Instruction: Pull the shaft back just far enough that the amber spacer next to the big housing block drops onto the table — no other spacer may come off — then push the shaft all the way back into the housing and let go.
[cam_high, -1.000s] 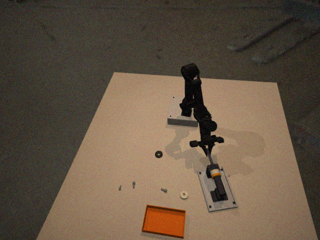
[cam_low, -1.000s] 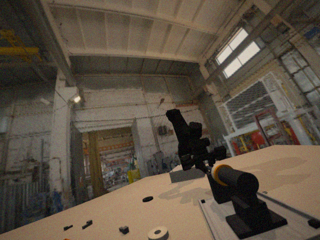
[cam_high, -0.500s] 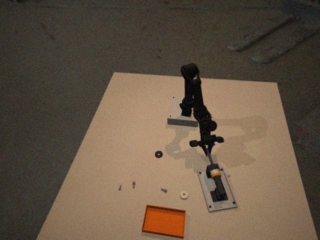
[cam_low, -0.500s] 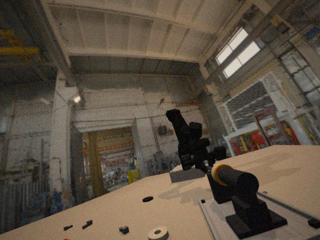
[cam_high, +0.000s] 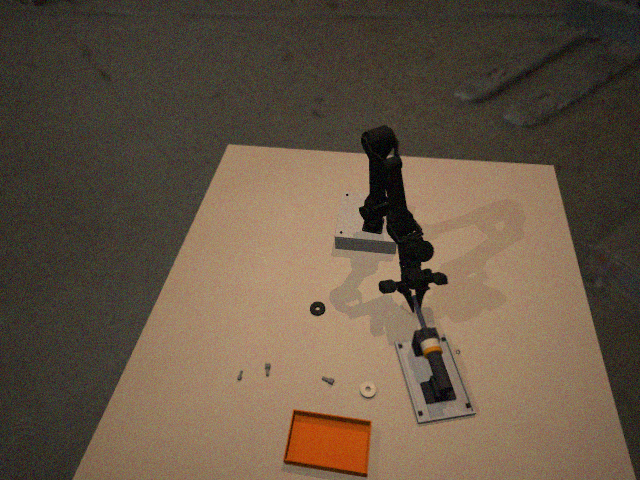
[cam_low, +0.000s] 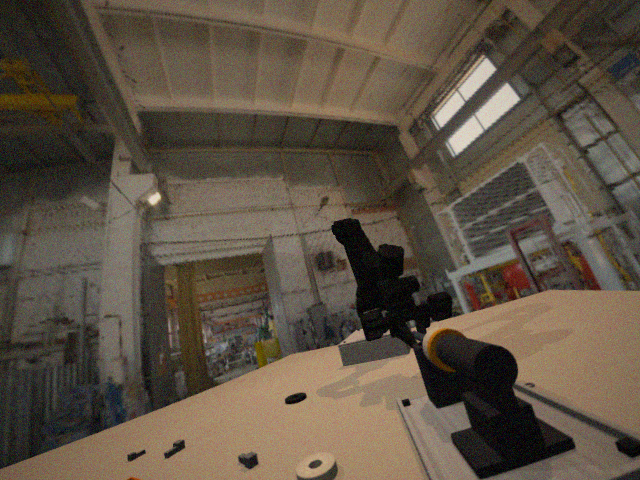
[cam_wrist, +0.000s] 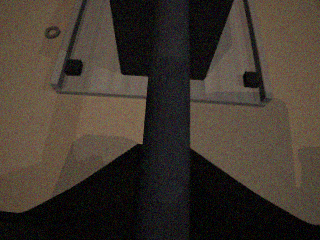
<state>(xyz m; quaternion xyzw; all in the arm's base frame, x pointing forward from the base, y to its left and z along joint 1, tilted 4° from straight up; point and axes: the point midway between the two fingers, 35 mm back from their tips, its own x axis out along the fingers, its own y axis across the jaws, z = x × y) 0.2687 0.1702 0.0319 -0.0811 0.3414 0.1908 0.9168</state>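
Right now the dark shaft is 50 mm ahead of my gripper tip, 20 mm to the left of it and 20 mm above it. Round my gripper tip: orange tray 390 mm ahead, 160 mm to the right, 50 mm below; white spacer 110 mm ahead, 50 mm to the left, 20 mm above; amber spacer 130 mm ahead, 60 mm to the left, 20 mm above.
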